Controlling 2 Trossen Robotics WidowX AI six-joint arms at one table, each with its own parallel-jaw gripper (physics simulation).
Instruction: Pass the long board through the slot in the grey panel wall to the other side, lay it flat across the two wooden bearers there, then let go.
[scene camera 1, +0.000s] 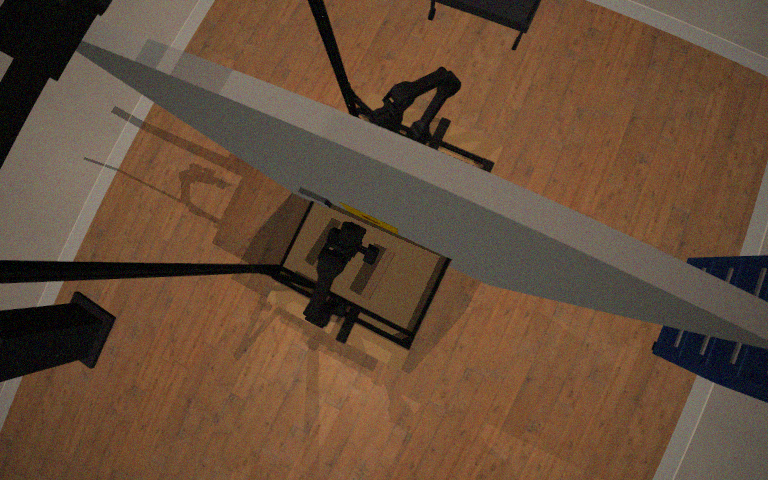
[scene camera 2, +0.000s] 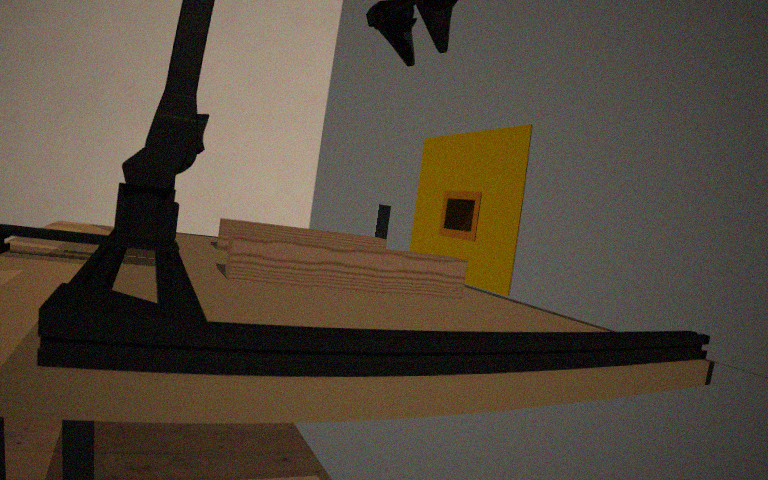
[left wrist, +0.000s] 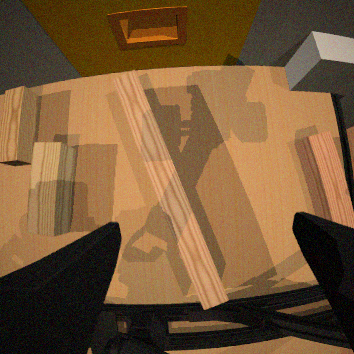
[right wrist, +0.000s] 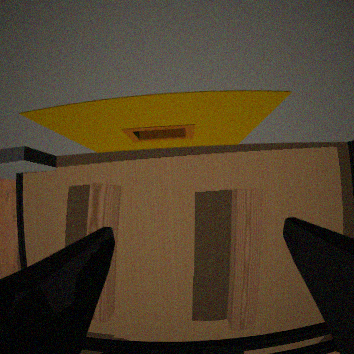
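Note:
The long pale board (left wrist: 172, 195) lies diagonally on the left arm's side of the grey panel wall (scene camera 1: 453, 169) (scene camera 2: 623, 169), its far end toward the wood-framed slot (left wrist: 183, 25) (scene camera 2: 477, 215) (right wrist: 190, 131). My left gripper (left wrist: 208, 227) is open and empty above the board, its fingers to either side of it in the left wrist view. Beyond the wall, one wooden bearer (scene camera 2: 348, 268) (right wrist: 246, 260) and a second bearer (scene camera 2: 300, 232) (right wrist: 105, 200) stand parallel, with no board across them. My right gripper (scene camera 2: 427, 56) (right wrist: 199, 232) is open and empty, high above them. Both fingertip pairs are hidden in scene camera 1.
A yellow plate (scene camera 2: 467, 164) (right wrist: 225, 112) surrounds the slot. In the left wrist view, two pale blocks (left wrist: 17, 122) (left wrist: 47, 190) lie at the left, a reddish block (left wrist: 330, 175) at the right, and a grey block (left wrist: 325, 60) by the wall. Black rails (scene camera 2: 396, 356) edge the right arm's table.

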